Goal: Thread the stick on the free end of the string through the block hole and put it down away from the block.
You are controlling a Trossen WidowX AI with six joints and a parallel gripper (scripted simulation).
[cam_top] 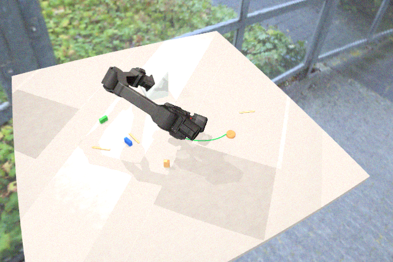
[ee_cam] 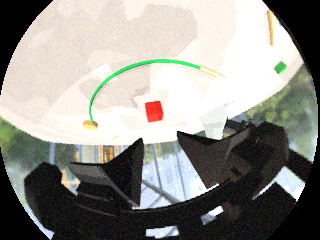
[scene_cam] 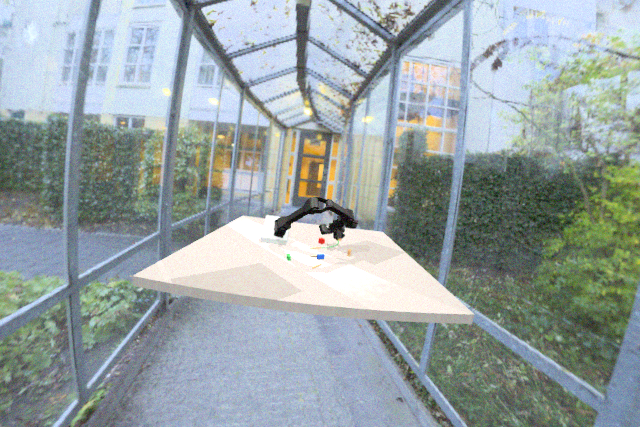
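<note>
Now: the red block 2 cm behind my gripper tip, 2 cm to the left of it and 6 cm below it. From my gripper tip the other things lie so: wooden block 17 cm ahead, 15 cm to the right, 5 cm below; then thin wooden stick 3 cm behind, 10 cm to the right, 7 cm below; then round wooden button 9 cm ahead, 16 cm to the left, 6 cm below.
</note>
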